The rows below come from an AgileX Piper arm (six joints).
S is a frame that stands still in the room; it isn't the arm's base.
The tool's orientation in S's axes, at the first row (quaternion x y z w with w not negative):
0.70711 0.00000 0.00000 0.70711
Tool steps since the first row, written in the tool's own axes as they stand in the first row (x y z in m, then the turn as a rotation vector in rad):
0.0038 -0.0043 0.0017 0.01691 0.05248 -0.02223
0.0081 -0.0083 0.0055 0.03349 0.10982 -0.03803
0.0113 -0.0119 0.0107 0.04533 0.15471 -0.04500
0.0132 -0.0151 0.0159 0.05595 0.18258 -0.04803
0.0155 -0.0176 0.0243 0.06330 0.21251 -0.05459
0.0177 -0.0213 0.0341 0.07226 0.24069 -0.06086
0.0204 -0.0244 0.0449 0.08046 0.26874 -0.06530
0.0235 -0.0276 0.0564 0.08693 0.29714 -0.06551
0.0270 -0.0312 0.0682 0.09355 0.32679 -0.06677
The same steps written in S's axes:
0.0038 -0.0017 -0.0043 0.01691 0.02223 0.05248
0.0081 -0.0055 -0.0083 0.03349 0.03803 0.10982
0.0113 -0.0107 -0.0119 0.04533 0.04500 0.15471
0.0132 -0.0159 -0.0151 0.05595 0.04803 0.18258
0.0155 -0.0243 -0.0176 0.06330 0.05459 0.21251
0.0177 -0.0341 -0.0213 0.07226 0.06086 0.24069
0.0204 -0.0449 -0.0244 0.08046 0.06530 0.26874
0.0235 -0.0564 -0.0276 0.08693 0.06551 0.29714
0.0270 -0.0682 -0.0312 0.09355 0.06677 0.32679

